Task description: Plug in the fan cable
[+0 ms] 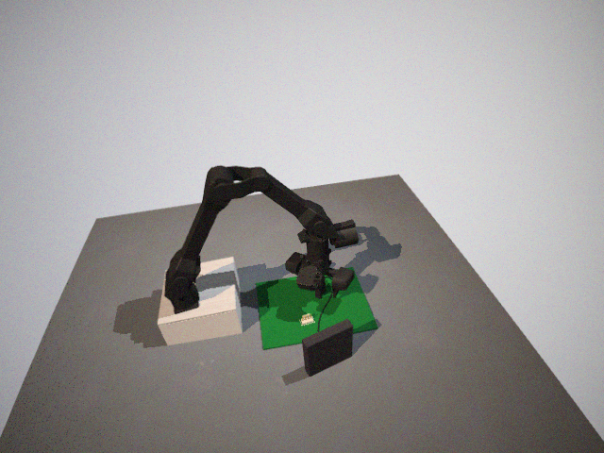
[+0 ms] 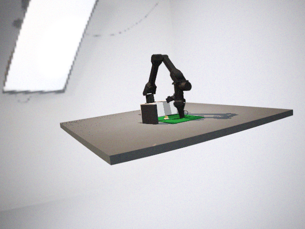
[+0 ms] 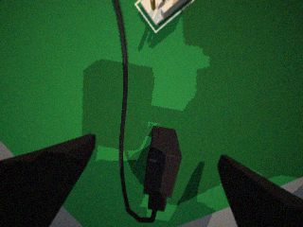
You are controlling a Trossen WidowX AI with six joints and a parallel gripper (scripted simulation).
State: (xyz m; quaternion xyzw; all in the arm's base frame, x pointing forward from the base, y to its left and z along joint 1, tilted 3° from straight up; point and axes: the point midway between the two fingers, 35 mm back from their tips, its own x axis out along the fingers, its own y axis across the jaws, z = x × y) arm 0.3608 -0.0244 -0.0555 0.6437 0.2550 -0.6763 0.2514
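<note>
My gripper tip is now 3 cm past the green board, 2 cm to the left of it and 4 cm above it. Also, from my gripper tip: dark fan 6 cm behind, 20 cm to the right, 4 cm above; four-pin fan header 6 cm behind, 7 cm to the right, 2 cm below; black plug 1 cm to the left.
</note>
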